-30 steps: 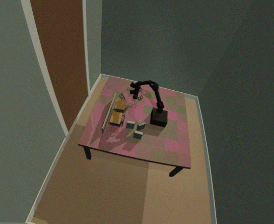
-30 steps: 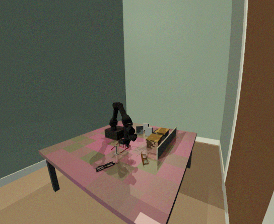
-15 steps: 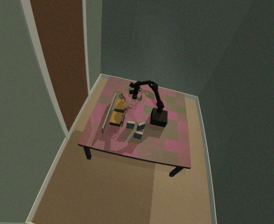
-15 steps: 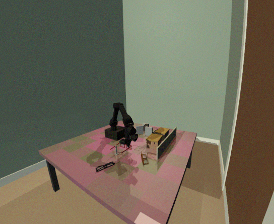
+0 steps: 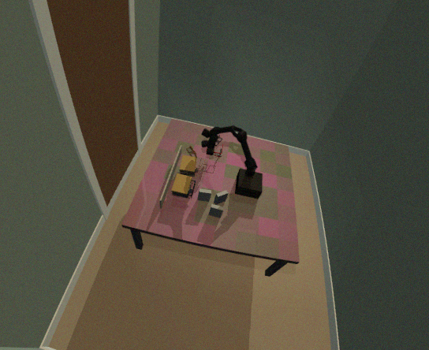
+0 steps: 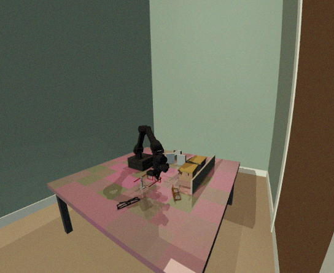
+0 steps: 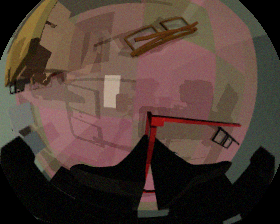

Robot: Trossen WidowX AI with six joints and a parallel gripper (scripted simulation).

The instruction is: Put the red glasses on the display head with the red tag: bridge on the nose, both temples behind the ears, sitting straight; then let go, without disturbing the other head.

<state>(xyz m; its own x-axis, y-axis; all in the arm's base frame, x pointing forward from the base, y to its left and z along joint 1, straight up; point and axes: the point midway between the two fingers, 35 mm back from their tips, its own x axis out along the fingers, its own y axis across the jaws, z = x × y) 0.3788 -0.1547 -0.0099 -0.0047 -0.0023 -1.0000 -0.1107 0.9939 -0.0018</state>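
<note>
The small post is 9 cm behind my gripper tip, 8 cm to the right of it and 4 cm below it. The rest, counted from my gripper tip: grey backboard 35 cm to the left, 23 cm ahead, 1 cm below; then yellow display head 23 cm to the left, 10 cm ahead.
</note>
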